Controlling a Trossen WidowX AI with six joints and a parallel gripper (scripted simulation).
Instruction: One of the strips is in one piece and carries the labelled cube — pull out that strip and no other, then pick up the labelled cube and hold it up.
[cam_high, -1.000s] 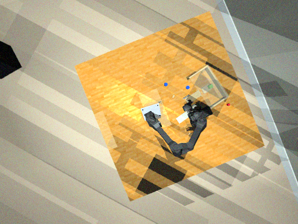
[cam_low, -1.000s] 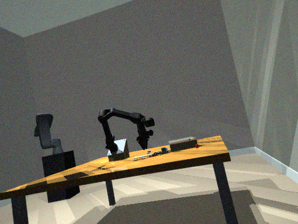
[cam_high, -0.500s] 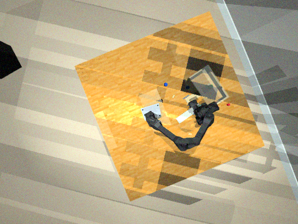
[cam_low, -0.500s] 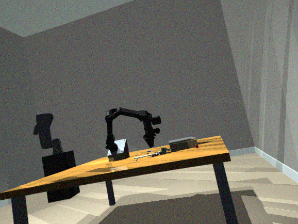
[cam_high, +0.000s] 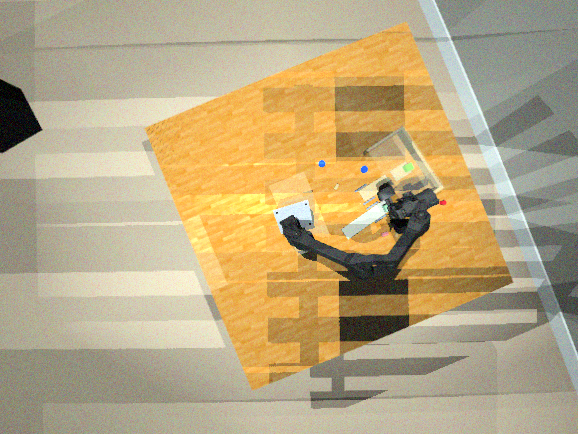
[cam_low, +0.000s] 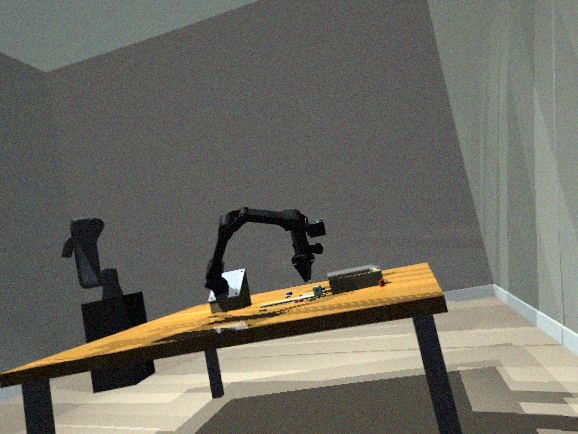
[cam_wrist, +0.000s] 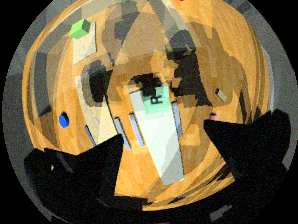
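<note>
Now: the pink piece 40 mm behind my gripper tip, 100 mm to the right of it and 60 mm below it. The rest, counted from my gripper tip: tan piece: 120 mm behind, 190 mm to the left, 60 mm below; then red piece: 260 mm ahead, 100 mm to the right, 50 mm below.
</note>
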